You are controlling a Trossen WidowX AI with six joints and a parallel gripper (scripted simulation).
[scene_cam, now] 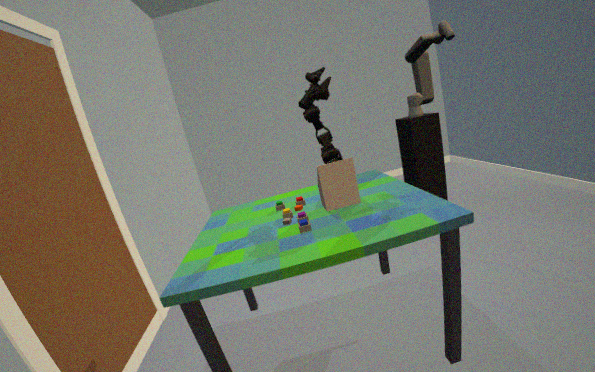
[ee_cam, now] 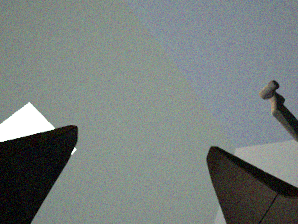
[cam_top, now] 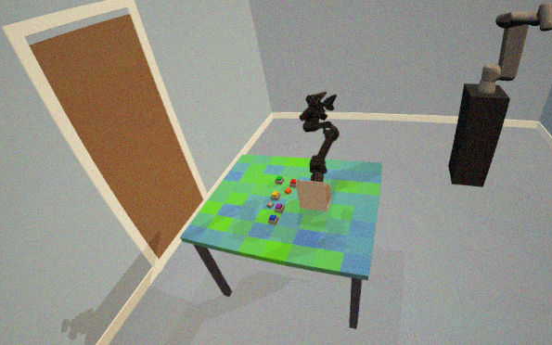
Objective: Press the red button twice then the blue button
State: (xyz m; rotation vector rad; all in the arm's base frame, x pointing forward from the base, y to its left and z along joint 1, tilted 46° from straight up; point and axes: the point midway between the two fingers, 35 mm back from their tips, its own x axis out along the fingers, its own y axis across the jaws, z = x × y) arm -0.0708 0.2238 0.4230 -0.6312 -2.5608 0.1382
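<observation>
Now: the red button 29 cm ahead of my gripper tip, 2 cm to the left of it and 59 cm below it. The rest, counted from my gripper tip: purple button (30 cm ahead, 26 cm to the left, 59 cm below); then orange block (31 cm ahead, 9 cm to the left, 62 cm below); then green button (40 cm ahead, 59 cm below).
</observation>
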